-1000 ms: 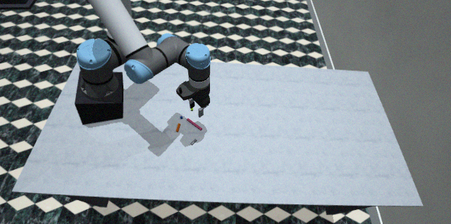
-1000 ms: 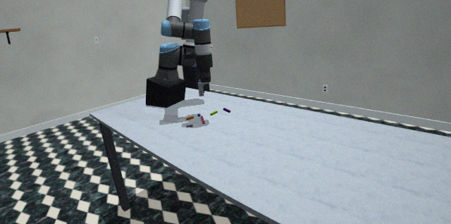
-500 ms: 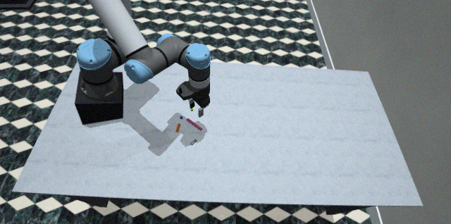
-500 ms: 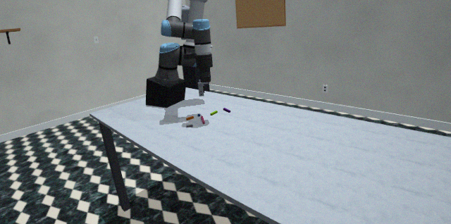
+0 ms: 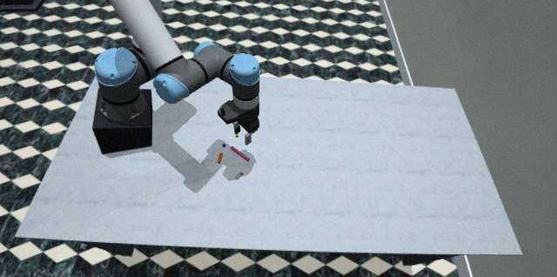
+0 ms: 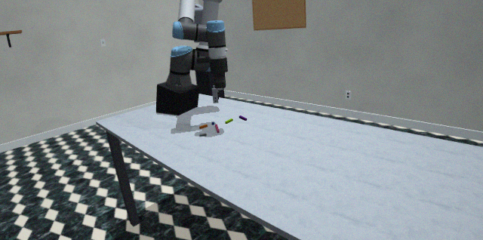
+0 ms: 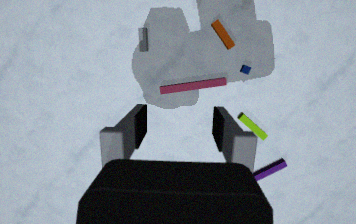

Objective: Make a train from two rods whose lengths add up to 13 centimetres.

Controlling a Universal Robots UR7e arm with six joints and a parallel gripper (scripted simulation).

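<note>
My hand is 9 cm past the orange rod, 1 cm to the left of it and 15 cm above it. From my hand the other things lie so: small blue rod: 8 cm behind, 4 cm to the left, 15 cm below; pink rod: 2 cm behind, 1 cm to the left, 15 cm below; grey rod: 2 cm behind, 8 cm to the right, 15 cm below.
</note>
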